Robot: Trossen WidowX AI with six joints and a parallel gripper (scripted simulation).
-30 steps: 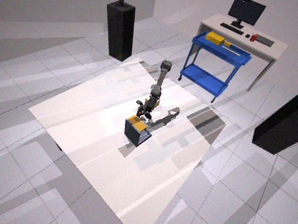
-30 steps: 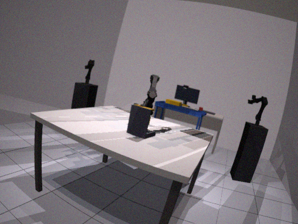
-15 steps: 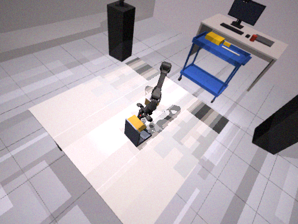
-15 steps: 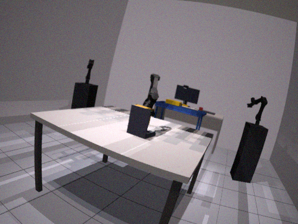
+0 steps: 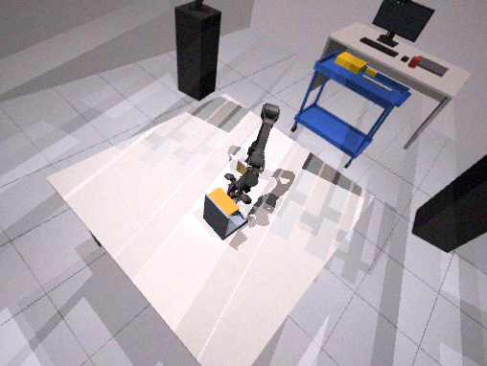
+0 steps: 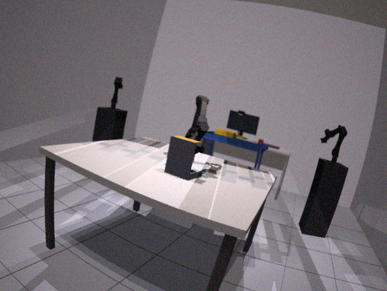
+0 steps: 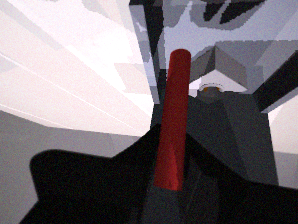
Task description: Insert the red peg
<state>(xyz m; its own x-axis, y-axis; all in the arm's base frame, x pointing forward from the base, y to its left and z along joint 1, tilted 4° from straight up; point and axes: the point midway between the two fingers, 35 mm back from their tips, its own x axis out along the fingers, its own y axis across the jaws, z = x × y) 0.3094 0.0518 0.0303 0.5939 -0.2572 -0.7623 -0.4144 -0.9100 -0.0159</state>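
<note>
My gripper tip is 12 cm short of the grey back wall, 2 cm to the right of it and 1 cm below it. Round my gripper tip: roof 10 cm above, 8 cm ahead, 3 cm to the left; red peg 2 cm behind, 1 cm to the left.
</note>
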